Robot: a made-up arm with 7 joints. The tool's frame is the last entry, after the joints. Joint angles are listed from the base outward.
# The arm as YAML. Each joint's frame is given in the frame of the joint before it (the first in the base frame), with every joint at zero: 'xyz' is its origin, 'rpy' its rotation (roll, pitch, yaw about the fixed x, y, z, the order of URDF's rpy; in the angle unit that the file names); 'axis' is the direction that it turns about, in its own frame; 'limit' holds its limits. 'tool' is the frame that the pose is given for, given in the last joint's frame.
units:
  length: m
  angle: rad
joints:
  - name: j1
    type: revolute
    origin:
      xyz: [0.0, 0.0, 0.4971]
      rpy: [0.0, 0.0, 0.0]
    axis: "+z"
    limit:
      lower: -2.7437
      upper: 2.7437
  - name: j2
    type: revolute
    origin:
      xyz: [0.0, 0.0, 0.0]
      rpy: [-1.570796, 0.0, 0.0]
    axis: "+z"
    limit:
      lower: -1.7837
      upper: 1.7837
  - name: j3
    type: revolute
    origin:
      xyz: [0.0, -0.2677, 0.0]
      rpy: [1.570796, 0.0, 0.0]
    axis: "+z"
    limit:
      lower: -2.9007
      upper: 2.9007
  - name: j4
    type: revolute
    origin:
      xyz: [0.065, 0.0, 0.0]
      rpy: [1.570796, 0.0, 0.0]
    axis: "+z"
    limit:
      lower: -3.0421
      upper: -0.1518
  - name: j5
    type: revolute
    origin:
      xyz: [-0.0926, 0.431, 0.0]
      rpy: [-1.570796, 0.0, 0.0]
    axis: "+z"
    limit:
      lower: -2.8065
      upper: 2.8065
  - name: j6
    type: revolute
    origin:
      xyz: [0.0, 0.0, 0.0]
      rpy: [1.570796, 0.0, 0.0]
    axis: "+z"
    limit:
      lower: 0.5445
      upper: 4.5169
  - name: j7
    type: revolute
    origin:
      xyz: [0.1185, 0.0, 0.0]
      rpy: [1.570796, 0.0, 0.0]
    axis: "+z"
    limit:
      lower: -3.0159
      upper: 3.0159
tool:
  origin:
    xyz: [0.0, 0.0, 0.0]
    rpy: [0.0, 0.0, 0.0]
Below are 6 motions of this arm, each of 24 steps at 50 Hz.
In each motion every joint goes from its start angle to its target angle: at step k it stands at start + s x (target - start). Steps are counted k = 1, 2, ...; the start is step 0. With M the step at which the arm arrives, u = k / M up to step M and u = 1 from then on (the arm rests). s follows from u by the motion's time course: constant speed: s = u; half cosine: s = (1 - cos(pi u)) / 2; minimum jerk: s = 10 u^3 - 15 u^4 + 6 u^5.
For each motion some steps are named. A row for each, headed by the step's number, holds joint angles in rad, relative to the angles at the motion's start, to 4 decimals.
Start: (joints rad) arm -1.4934 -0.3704 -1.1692 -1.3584 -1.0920 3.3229 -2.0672
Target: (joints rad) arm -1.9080 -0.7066 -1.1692 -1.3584 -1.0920 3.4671 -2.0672
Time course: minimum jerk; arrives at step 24
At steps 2, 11, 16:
2: -0.0021 -0.0017 0.0000 0.0000 0.0000 0.0007 0.0000
11: -0.1751 -0.1420 0.0000 0.0000 0.0000 0.0609 0.0000
16: -0.3276 -0.2656 0.0000 0.0000 0.0000 0.1139 0.0000

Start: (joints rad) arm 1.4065 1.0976 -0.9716 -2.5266 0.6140 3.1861 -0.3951
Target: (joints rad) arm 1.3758 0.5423 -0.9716 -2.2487 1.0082 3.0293 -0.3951
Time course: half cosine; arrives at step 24
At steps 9, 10, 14, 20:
9: -0.0095 -0.1714 0.0000 0.0858 0.1217 -0.0484 0.0000
10: -0.0114 -0.2058 0.0000 0.1030 0.1461 -0.0581 0.0000
14: -0.0193 -0.3495 0.0000 0.1749 0.2481 -0.0987 0.0000
20: -0.0286 -0.5181 0.0000 0.2593 0.3678 -0.1463 0.0000

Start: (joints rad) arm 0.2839 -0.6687 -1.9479 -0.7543 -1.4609 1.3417 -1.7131
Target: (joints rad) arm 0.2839 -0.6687 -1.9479 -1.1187 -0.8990 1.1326 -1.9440
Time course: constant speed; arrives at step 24
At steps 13, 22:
13: 0.0000 0.0000 0.0000 -0.1974 0.3044 -0.1133 -0.1251
22: 0.0000 0.0000 0.0000 -0.3340 0.5151 -0.1917 -0.2117

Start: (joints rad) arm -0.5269 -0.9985 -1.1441 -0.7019 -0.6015 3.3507 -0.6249
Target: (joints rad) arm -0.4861 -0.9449 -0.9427 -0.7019 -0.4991 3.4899 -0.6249
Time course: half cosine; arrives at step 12
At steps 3, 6, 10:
3: 0.0060 0.0078 0.0295 0.0000 0.0150 0.0204 0.0000
6: 0.0204 0.0268 0.1007 0.0000 0.0512 0.0696 0.0000
10: 0.0381 0.0500 0.1879 0.0000 0.0955 0.1299 0.0000

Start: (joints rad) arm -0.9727 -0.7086 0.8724 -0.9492 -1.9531 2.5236 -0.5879
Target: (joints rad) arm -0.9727 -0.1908 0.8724 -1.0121 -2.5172 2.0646 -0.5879
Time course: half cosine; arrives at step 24
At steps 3, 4, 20, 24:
3: 0.0000 0.0197 0.0000 -0.0024 -0.0215 -0.0175 0.0000
4: 0.0000 0.0347 0.0000 -0.0042 -0.0378 -0.0307 0.0000
20: 0.0000 0.4831 0.0000 -0.0587 -0.5263 -0.4283 0.0000
24: 0.0000 0.5178 0.0000 -0.0629 -0.5641 -0.4590 0.0000

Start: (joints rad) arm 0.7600 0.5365 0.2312 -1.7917 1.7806 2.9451 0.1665
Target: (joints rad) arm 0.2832 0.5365 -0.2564 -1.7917 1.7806 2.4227 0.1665
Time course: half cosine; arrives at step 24
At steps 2, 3, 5, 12, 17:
2: -0.0081 0.0000 -0.0083 0.0000 0.0000 -0.0089 0.0000
3: -0.0181 0.0000 -0.0186 0.0000 0.0000 -0.0199 0.0000
5: -0.0493 0.0000 -0.0504 0.0000 0.0000 -0.0540 0.0000
12: -0.2384 0.0000 -0.2438 0.0000 0.0000 -0.2612 0.0000
17: -0.3835 0.0000 -0.3922 0.0000 0.0000 -0.4202 0.0000

